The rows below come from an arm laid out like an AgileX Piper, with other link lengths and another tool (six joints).
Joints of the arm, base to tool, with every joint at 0 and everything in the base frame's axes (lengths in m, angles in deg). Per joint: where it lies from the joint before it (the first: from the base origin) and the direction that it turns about. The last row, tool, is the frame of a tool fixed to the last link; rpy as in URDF.
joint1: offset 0.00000 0.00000 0.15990 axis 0 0 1
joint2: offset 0.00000 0.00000 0.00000 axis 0 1 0
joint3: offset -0.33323 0.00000 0.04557 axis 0 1 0
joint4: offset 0.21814 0.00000 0.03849 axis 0.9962 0 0.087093
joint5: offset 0.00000 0.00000 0.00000 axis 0 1 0
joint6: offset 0.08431 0.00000 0.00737 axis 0.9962 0 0.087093
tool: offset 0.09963 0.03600 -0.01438 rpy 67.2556 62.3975 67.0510
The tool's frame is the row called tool.
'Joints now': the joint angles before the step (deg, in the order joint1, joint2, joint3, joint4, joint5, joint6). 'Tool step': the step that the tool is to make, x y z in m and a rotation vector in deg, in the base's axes. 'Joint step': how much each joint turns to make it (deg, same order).
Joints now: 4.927, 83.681, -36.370, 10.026, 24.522, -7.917
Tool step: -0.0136, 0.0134, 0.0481, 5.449, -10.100, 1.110
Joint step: 0.018, -10.953, 0.006, 10.165, 1.338, -7.925
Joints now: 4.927, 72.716, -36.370, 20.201, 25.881, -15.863
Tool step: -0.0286, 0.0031, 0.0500, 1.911, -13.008, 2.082
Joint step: 0.024, -13.661, 0.051, 3.572, 1.271, -4.149
